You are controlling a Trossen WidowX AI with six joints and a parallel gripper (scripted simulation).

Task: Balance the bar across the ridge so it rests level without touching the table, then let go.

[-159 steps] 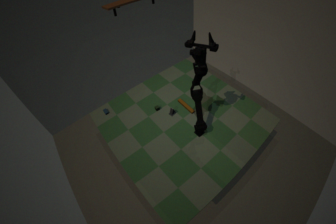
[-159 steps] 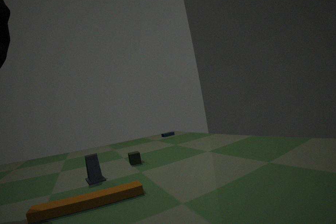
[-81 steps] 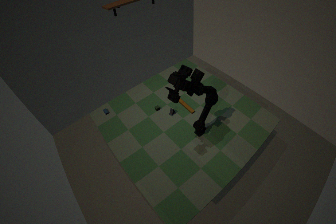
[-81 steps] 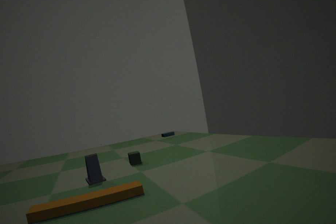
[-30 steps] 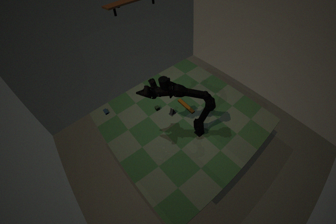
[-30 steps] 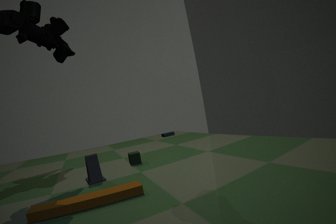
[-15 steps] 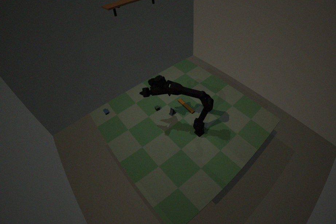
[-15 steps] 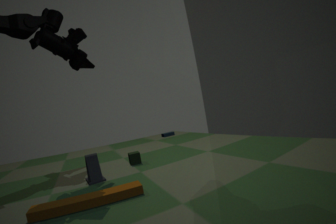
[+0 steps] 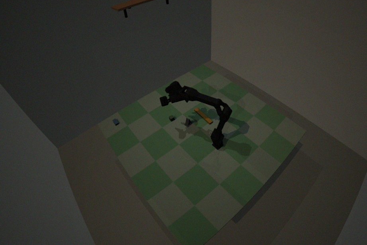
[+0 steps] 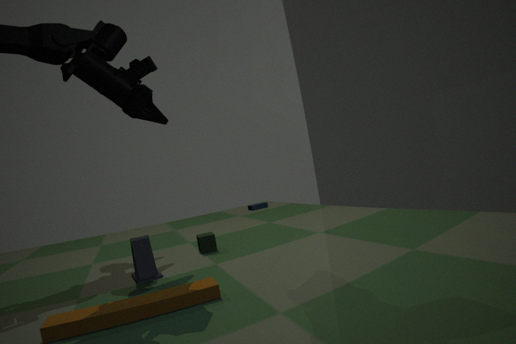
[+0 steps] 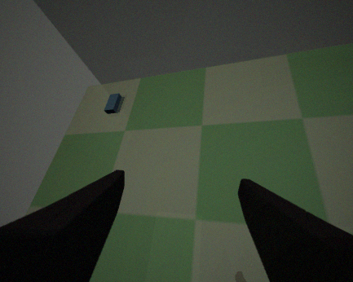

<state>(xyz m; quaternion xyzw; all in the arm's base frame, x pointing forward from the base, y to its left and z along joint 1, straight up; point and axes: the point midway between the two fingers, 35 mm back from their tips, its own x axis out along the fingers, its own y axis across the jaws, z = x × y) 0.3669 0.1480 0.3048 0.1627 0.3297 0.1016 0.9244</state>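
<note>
The orange bar is 110 mm behind my gripper tip, 270 mm to the right of it and 280 mm below it. Round my gripper tip: dark green cube (40 mm ahead, 60 mm to the right, 270 mm below); then small blue block (350 mm ahead, 340 mm to the left, 280 mm below).
</note>
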